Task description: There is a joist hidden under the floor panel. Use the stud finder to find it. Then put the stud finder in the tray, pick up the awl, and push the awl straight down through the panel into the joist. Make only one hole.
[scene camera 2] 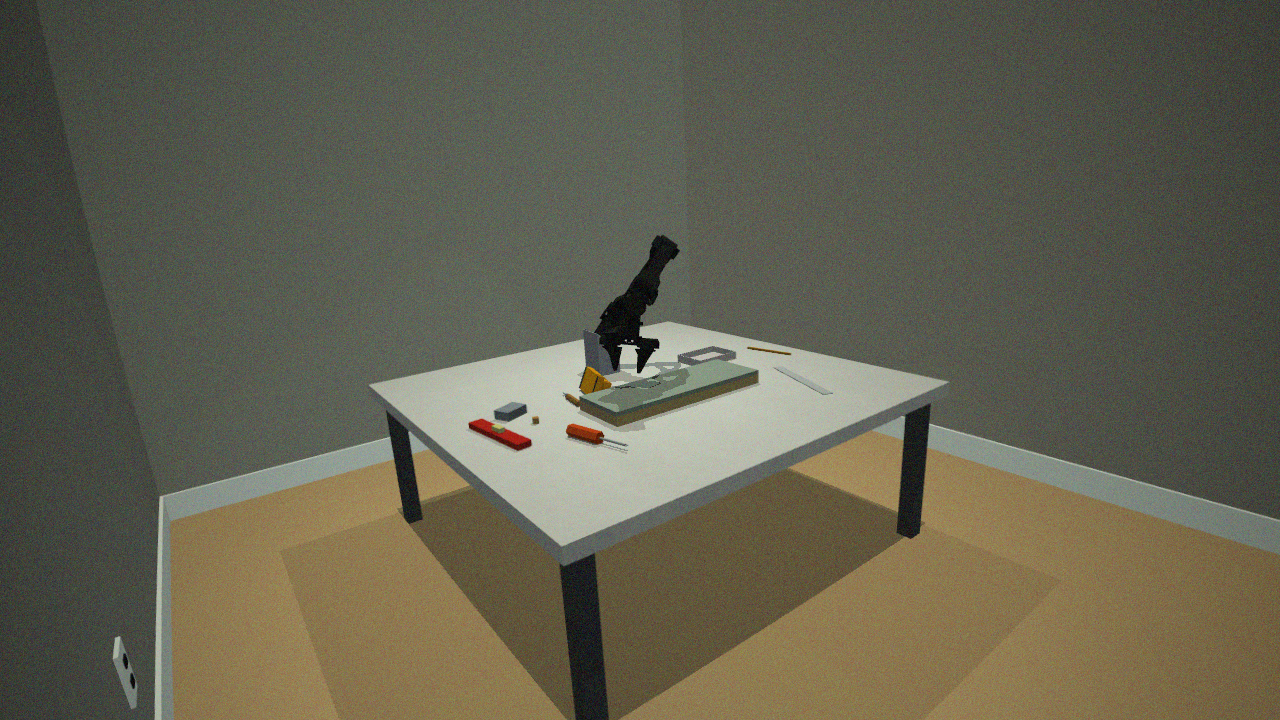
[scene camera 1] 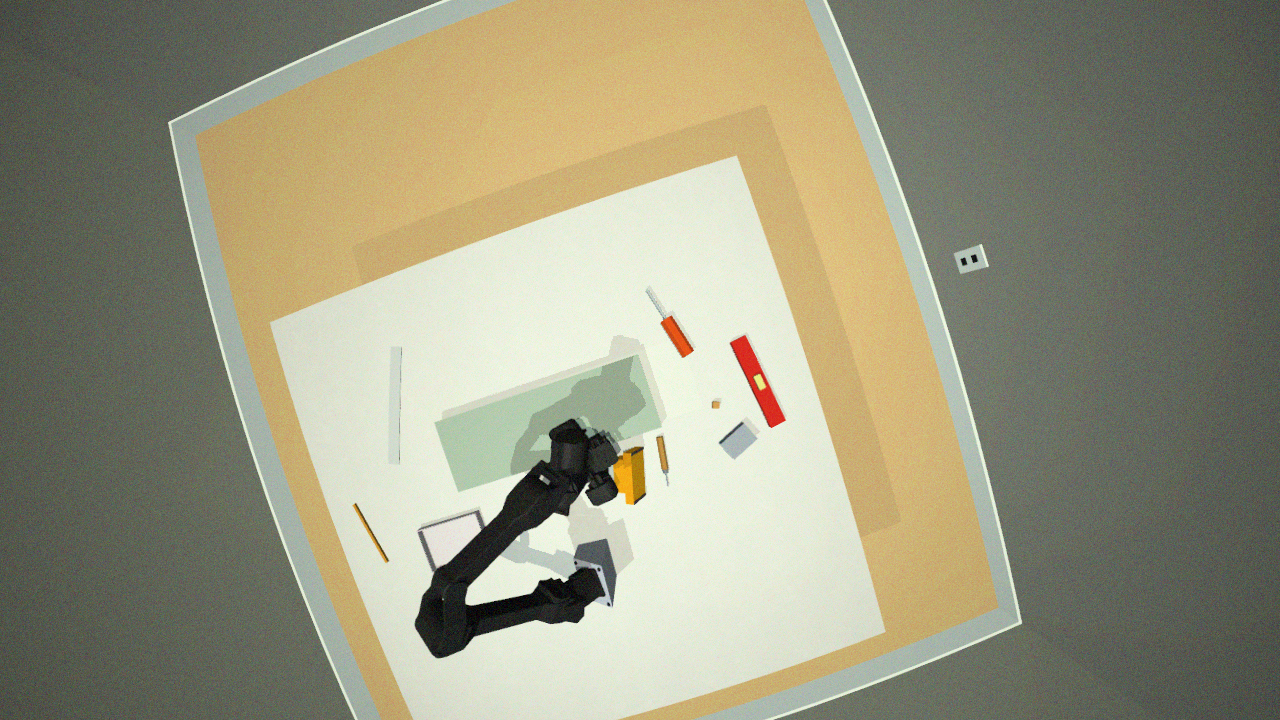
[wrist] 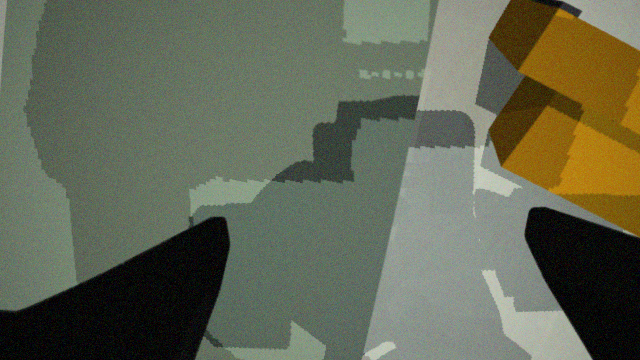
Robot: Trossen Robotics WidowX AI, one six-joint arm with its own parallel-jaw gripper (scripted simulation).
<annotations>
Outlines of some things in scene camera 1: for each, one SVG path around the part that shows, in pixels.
My gripper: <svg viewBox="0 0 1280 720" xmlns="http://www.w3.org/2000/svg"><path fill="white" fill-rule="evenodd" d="M596 434L587 441L585 469L582 472L586 478L585 485L590 483L588 485L590 489L587 489L585 493L592 505L599 507L614 499L618 494L619 489L616 487L608 471L610 466L618 462L618 455L605 435L600 436L600 434ZM587 430L581 430L576 421L570 419L550 430L549 437L551 440L556 439L557 433L561 430L574 430L586 433Z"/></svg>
A yellow stud finder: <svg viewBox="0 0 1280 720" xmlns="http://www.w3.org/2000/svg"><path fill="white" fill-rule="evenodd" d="M644 447L634 447L623 452L623 455L618 456L618 462L613 465L614 482L619 489L618 492L625 493L626 504L635 505L646 496Z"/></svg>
A red level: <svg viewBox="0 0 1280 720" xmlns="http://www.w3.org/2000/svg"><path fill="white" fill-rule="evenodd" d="M729 342L763 411L769 427L772 428L785 422L786 419L769 387L767 378L746 335Z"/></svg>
A grey block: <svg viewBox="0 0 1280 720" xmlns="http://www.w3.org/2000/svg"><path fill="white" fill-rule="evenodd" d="M742 421L719 441L721 446L734 460L757 440L756 435Z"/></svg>
</annotations>
